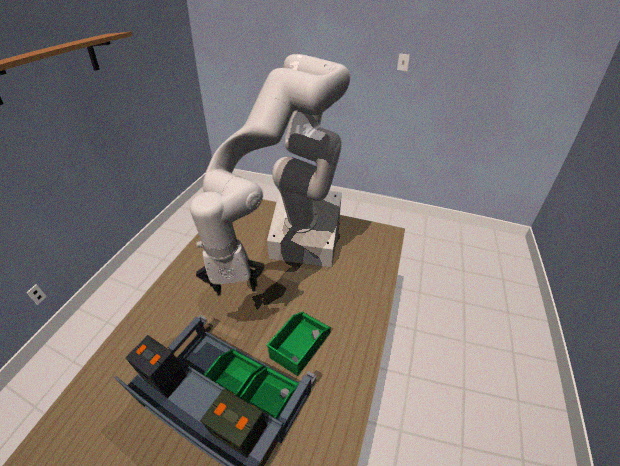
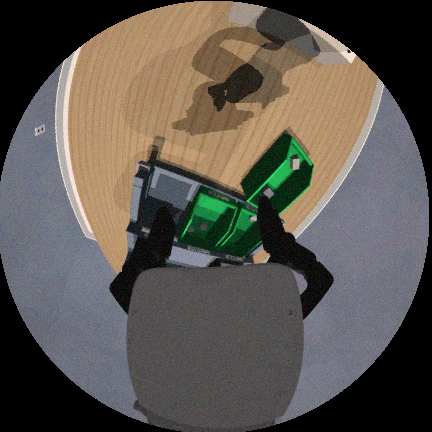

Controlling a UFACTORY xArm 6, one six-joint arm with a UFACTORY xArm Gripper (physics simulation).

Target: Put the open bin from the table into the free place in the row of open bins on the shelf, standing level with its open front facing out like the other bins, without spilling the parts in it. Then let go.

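Frame: origin at the arm's base, x back, y left, z down, level; centimetres.
Seen in the pictures: gripper, fingertip midpoint: (image 1: 236, 289) (image 2: 213, 211); arm's base, origin of the base link: (image 1: 300, 217).
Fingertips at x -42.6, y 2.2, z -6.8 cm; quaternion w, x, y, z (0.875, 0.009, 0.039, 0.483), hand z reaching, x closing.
Observation:
Pixels of each thing's top centre, then the offset from my fingertips to it. "spot": a spot on its surface instead. Level surfaces: height alone.
- green open bin, surface spot: (image 2: 280, 172) spot: dz +20.1, dx +3.0, dy +18.7 cm
- wooden table, its level: dz +20.4 cm
- middle bin, surface spot: (image 2: 210, 215) spot: dz +19.5, dx -17.0, dy +7.9 cm
- end bin, surface spot: (image 1: 270, 391) spot: dz +19.4, dx -13.8, dy +16.1 cm
- dark box with orange clasps, middle of its top: (image 1: 148, 354) dz -2.0, dx -26.1, dy -6.2 cm
- olive box with orange clasps, middle of its top: (image 1: 230, 415) dz +0.5, dx -27.8, dy +16.8 cm
A green open bin (image 1: 299, 340) (image 2: 280, 172) stands upright on the wooden table (image 1: 350, 280) (image 2: 150, 85), beside the shelf, with small grey parts in it. The grey shelf (image 1: 295, 400) (image 2: 135, 200) holds two green bins side by side, a middle bin (image 1: 234, 371) (image 2: 210, 215) and an end bin (image 1: 270, 391) (image 2: 245, 227). The free place (image 1: 206, 352) (image 2: 172, 190) is at the other end of that row, next to the middle bin. My gripper (image 1: 235, 292) (image 2: 213, 211) is open and empty, high above the table and apart from the bins and shelf.
A dark box with orange clasps (image 1: 150, 356) and an olive box with orange clasps (image 1: 233, 418) stand on the shelf's other side, beyond the bin row. The shelf's end posts rise beside the row. The robot's white base (image 1: 300, 250) stands at the table's far end.

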